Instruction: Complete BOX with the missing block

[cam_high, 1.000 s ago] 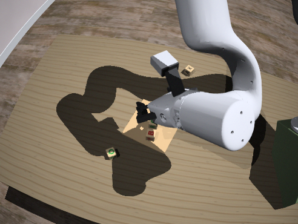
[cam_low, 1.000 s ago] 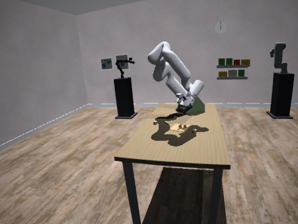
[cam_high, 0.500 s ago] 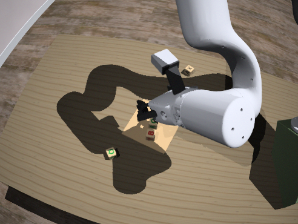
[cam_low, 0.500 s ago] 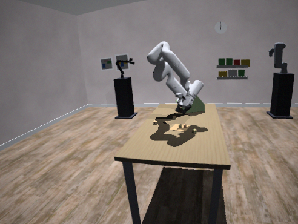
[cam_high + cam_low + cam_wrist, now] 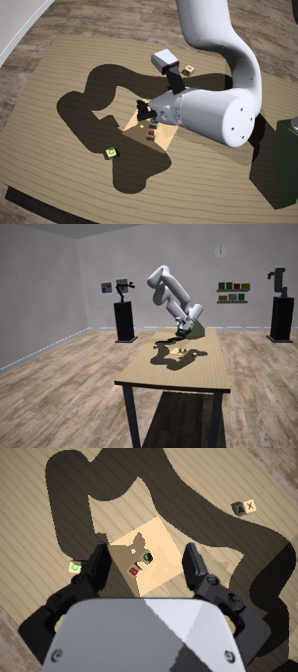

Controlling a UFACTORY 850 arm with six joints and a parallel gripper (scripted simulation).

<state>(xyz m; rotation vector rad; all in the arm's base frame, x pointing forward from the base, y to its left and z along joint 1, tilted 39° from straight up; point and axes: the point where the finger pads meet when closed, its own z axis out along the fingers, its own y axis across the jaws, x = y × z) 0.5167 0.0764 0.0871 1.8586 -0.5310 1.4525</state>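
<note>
My hand is 240 mm to the left of the x block, 130 mm above it and 80 mm past it. The rest, counted from my hand: tan mat: 140 mm below; green O block: 130 mm below, 120 mm to the left, 100 mm ahead.
</note>
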